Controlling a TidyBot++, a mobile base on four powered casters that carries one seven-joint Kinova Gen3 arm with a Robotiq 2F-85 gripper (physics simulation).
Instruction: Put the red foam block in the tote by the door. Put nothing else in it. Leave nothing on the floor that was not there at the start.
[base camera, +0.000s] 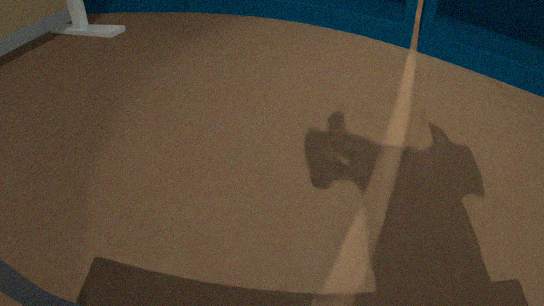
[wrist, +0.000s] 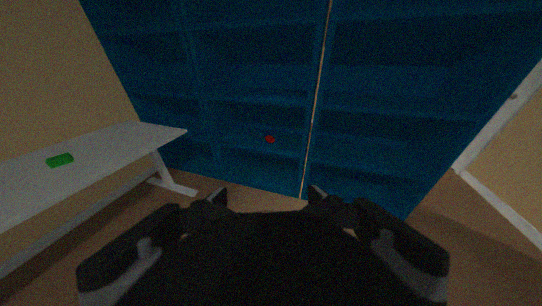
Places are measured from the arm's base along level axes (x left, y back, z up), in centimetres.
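Where they show: gripper, fingertip midpoint: (wrist: 267, 195).
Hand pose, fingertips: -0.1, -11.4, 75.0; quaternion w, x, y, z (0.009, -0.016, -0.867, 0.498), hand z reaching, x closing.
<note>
Each offset is from my fingertips to the centre of the thing, as dx, dy, dz. "spot": to the spot under its first point. Level surfaces: height alone.
A small red object @[-7.3, -122.5, -59.1] (wrist: 270, 139) rests on a low shelf of the blue shelf unit (wrist: 330, 30) (base camera: 350, 24). It is too small and dim to tell whether it is the foam block. My gripper (wrist: 267, 195) is open, with its two fingertips apart and nothing between them. In the wrist view the red object shows above the gap between the fingertips, some distance beyond them. The tote by the door does not show in either view.
A white table @[dz -42.7] (wrist: 115, 145) with a green block @[+124.9, -70.6, -40.4] (wrist: 60, 160) on it stands at the left; its foot @[spot: +92.5, -107.1, -112.4] (base camera: 92, 31) shows at the base view's upper left. White trim runs along the right wall. The arm's shadow and a thin light streak lie on the floor @[dz -114.7] (base camera: 200, 150).
</note>
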